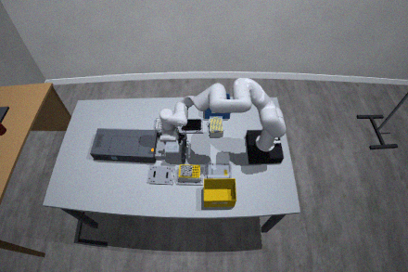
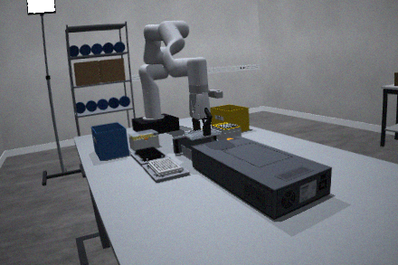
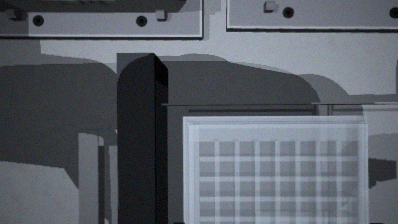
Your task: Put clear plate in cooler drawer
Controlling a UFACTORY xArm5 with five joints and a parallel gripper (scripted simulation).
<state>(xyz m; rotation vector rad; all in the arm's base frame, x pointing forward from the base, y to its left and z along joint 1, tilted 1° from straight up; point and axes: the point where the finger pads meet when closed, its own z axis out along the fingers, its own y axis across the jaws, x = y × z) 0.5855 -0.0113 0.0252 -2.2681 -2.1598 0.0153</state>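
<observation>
Now: hand 60 mm above the cooler drawer and 30 mm short of it. From my hand the other things lie so: grey work nest N1: 180 mm to the left, 100 mm below, 80 mm ahead; then cooler CD: 180 mm ahead, 60 mm below, 10 mm to the right; then clear plate: 10 mm below.
</observation>
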